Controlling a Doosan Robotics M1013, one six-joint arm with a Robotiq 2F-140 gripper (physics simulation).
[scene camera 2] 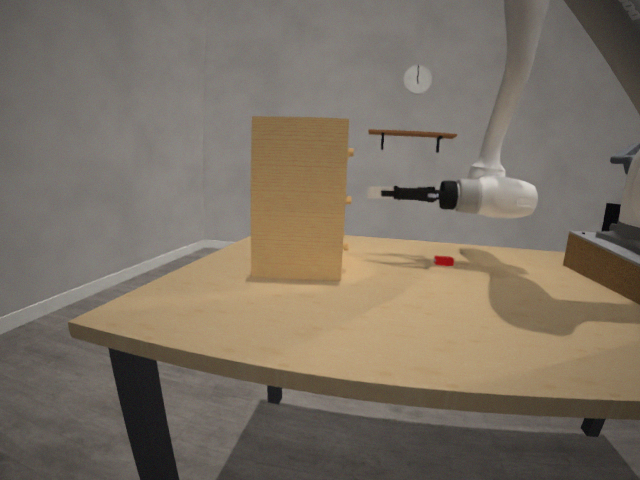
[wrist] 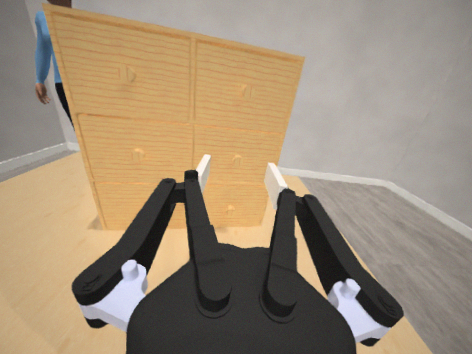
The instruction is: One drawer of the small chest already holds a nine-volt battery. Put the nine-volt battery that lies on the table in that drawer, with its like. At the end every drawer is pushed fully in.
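Observation:
The small wooden chest [scene camera 2: 299,198] [wrist: 193,80] stands on the table, with two columns and three rows of drawers. All its drawers look pushed in, so the battery inside is hidden. The nine-volt battery [scene camera 2: 443,260], a small red block, lies on the table in front of the chest; it does not show in the wrist view. My gripper [scene camera 2: 374,192] [wrist: 238,168] is partly open and empty, pointing level at the drawer fronts from a short gap away. The knob of the right middle drawer [wrist: 237,159] shows between its fingertips in the wrist view.
The table [scene camera 2: 310,330] [wrist: 35,210] carries the chest; its right edge shows in the wrist view. The robot's base block [scene camera 2: 594,260] is at the far right. A wall shelf [scene camera 2: 412,133] hangs behind. A person in blue [wrist: 44,55] stands beyond the chest's left side.

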